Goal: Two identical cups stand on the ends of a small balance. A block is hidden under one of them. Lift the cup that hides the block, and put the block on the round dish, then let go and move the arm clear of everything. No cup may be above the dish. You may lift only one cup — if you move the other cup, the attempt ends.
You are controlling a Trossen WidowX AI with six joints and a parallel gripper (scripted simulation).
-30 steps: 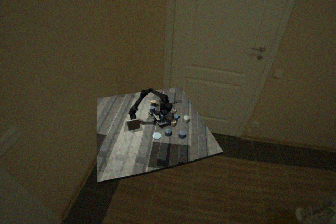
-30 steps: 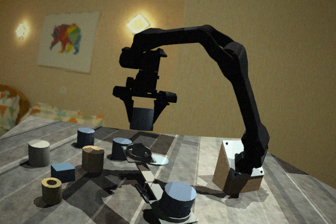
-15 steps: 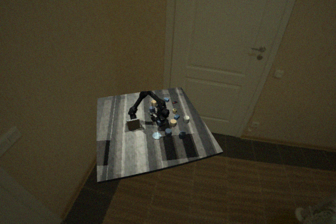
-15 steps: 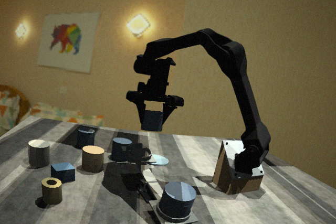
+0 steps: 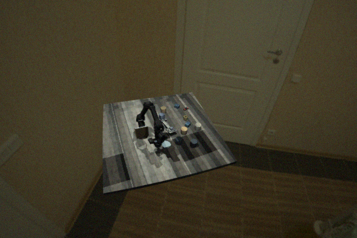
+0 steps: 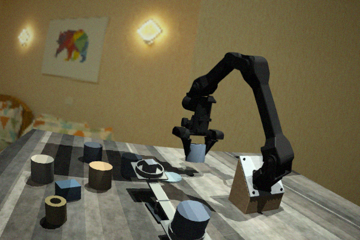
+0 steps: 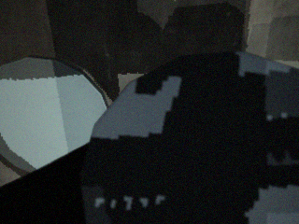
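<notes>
Now: gripper tip 190 mm to the right of the grey block, 170 mm short of it and 10 mm below it. From my gripper tip the other things lie so: balance beam 310 mm to the left, 130 mm ahead, 40 mm below; then pale round dish 90 mm ahead, 80 mm below, 50 mm to the left; then balance 310 mm to the left, 130 mm ahead, 50 mm below.
</notes>
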